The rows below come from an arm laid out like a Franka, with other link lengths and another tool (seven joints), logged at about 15 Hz.
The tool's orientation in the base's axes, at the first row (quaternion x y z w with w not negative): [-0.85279 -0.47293 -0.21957 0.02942]
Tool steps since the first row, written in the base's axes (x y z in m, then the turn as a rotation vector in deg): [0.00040 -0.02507 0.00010 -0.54 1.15 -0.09]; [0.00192 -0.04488 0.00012 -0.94 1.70 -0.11]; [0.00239 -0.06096 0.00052 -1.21 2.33 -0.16]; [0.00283 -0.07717 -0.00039 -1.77 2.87 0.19]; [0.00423 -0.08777 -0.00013 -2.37 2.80 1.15]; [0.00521 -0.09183 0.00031 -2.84 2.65 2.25]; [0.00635 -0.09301 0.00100 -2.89 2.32 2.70]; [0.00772 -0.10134 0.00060 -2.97 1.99 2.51]
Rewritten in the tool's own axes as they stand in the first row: [-0.01968 0.01416 -0.00642 0.63 -1.09 0.19]; [-0.03470 0.02632 -0.01102 0.88 -1.72 0.21]; [-0.04708 0.03563 -0.01536 1.23 -2.30 0.33]; [-0.06012 0.04477 -0.01857 1.55 -3.00 -0.04]; [-0.06779 0.05180 -0.02105 1.60 -3.30 -1.14]; [-0.07038 0.05491 -0.02215 1.71 -3.43 -2.33]; [-0.07052 0.05660 -0.02268 1.61 -3.22 -2.84]; [-0.07667 0.06225 -0.02400 1.23 -3.14 -2.78]
